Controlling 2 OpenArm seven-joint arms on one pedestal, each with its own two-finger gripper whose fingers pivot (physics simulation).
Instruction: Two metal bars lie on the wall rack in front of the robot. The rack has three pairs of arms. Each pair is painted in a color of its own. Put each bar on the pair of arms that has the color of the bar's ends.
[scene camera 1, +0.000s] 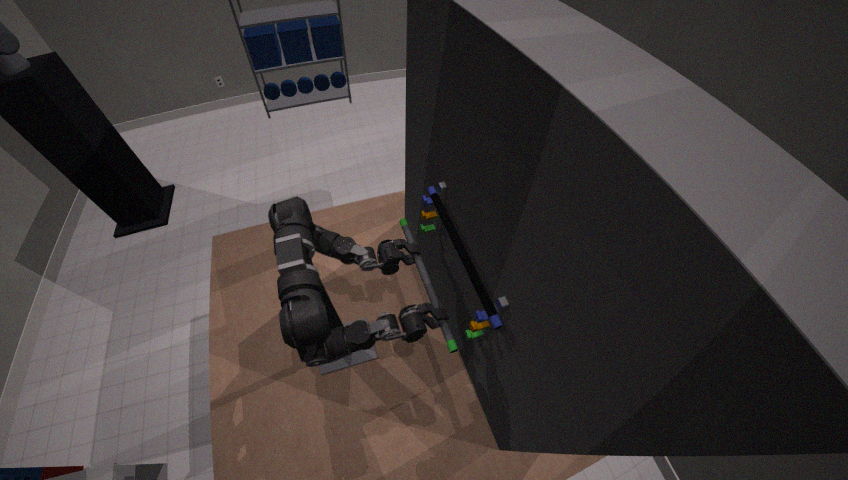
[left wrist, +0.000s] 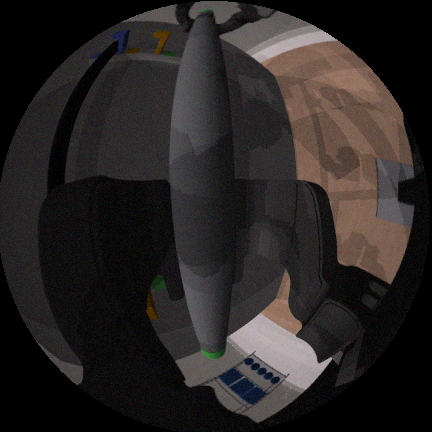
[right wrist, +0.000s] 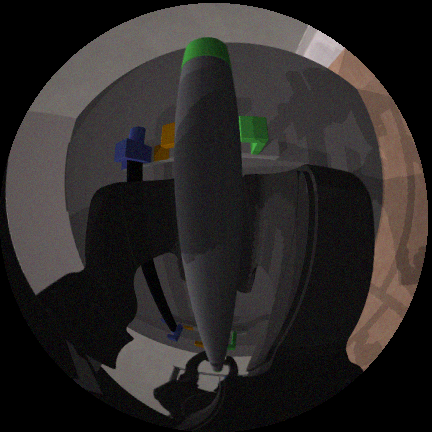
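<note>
A grey bar with green ends is held off the wall, in front of the rack arms. My left gripper and my right gripper are both shut on it, apart along its length. A black bar with blue ends lies at the blue arms. The orange arms and green arms show no bar on them. The fingers hide part of the rack.
The dark wall panel stands behind the rack. Small white blocks are near the black bar's ends. A shelf unit with blue bins is at the back, and a black pillar stands at the left.
</note>
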